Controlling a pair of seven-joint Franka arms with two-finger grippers.
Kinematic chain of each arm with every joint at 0, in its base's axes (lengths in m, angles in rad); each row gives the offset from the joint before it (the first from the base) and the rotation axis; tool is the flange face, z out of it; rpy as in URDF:
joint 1: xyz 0 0 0.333 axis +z
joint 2: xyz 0 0 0 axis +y
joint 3: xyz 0 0 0.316 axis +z
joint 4: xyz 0.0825 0 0 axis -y
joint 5: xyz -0.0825 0 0.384 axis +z
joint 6: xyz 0 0 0 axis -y
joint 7: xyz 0.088 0 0 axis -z
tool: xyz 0 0 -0.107 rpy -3.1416 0 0
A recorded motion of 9 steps. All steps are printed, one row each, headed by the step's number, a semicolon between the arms.
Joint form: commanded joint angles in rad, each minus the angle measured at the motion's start. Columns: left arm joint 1, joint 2, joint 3, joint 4, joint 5, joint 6, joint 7; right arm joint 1, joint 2, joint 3, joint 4, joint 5, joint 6, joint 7.
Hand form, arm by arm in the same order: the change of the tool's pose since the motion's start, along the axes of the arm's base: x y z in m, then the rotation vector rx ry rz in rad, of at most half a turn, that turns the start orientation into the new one. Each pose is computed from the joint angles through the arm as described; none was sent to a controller.
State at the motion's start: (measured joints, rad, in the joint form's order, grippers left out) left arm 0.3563 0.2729 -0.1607 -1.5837 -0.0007 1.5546 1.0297; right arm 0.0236 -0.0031 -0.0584 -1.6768 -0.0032 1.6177 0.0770
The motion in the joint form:
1: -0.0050 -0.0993 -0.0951 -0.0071 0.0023 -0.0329 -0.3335; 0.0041 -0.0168 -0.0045 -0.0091 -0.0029 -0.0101 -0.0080
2: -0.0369 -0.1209 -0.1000 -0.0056 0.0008 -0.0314 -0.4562; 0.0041 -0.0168 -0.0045 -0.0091 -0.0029 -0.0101 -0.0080
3: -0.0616 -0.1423 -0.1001 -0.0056 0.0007 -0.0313 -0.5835; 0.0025 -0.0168 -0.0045 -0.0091 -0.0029 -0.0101 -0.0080
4: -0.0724 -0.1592 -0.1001 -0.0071 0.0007 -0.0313 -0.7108; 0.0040 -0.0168 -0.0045 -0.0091 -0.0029 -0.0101 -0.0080
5: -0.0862 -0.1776 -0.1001 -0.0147 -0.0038 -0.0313 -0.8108; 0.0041 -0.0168 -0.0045 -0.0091 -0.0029 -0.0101 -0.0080
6: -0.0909 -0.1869 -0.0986 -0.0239 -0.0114 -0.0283 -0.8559; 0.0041 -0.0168 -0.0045 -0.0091 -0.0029 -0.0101 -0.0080
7: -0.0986 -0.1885 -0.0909 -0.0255 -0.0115 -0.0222 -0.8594; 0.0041 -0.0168 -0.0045 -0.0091 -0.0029 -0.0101 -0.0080
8: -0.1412 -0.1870 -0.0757 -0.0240 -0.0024 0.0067 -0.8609; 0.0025 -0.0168 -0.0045 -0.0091 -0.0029 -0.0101 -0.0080
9: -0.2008 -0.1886 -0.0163 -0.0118 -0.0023 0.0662 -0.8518; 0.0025 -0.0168 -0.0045 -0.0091 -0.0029 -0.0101 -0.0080
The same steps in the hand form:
1: -0.0111 -0.0607 0.0556 0.0958 -0.0330 0.2213; -0.0059 -0.0006 0.0041 -0.0013 0.0025 0.0078
2: -0.0127 -0.0834 0.0688 0.1273 -0.0492 0.3047; -0.0059 -0.0006 0.0041 -0.0013 0.0025 0.0078
3: -0.0159 -0.0991 0.0808 0.1593 -0.0624 0.4047; -0.0060 -0.0015 0.0041 -0.0013 0.0025 0.0062
4: -0.0192 -0.1064 0.0896 0.1890 -0.0691 0.5188; -0.0059 -0.0006 0.0041 -0.0013 0.0025 0.0077
5: -0.0235 -0.1160 0.0964 0.2079 -0.0727 0.6037; -0.0059 -0.0006 0.0041 -0.0013 0.0025 0.0078
6: -0.0259 -0.1194 0.0975 0.2118 -0.0704 0.6457; -0.0059 -0.0006 0.0041 -0.0013 0.0025 0.0078
7: -0.0256 -0.1196 0.0980 0.2117 -0.0761 0.6499; -0.0059 -0.0006 0.0041 -0.0013 0.0025 0.0078
8: -0.0216 -0.1345 0.0997 0.2107 -0.1095 0.6266; -0.0060 -0.0015 0.0041 -0.0013 0.0025 0.0062
9: -0.0140 -0.1359 0.1104 0.1904 -0.1811 0.6262; -0.0060 -0.0015 0.0041 -0.0013 0.0025 0.0062

